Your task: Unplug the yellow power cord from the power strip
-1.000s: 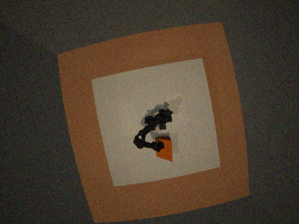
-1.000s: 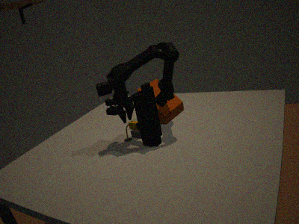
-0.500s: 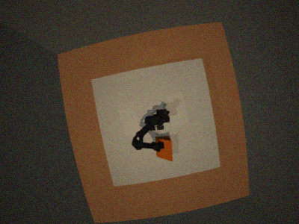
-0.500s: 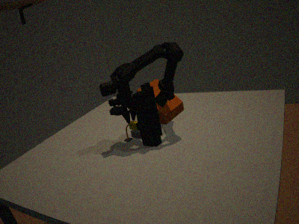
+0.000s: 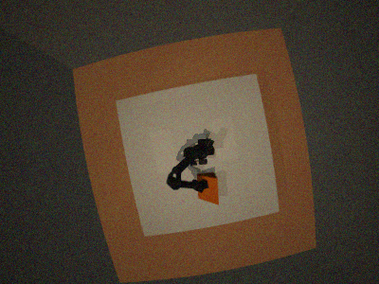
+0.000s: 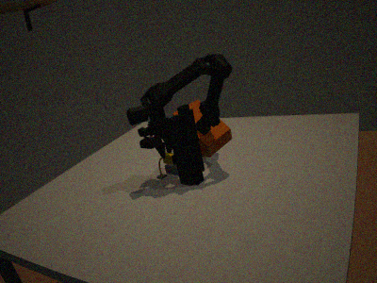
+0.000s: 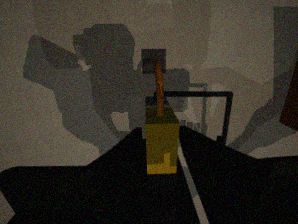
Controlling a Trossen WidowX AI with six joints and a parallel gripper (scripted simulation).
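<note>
Right now the yellow plug is 3 cm to the left of my gripper tip. From my gripper tip the other things lie so: dark upright block: 2 cm ahead, 13 cm to the left, 5 cm above.
</note>
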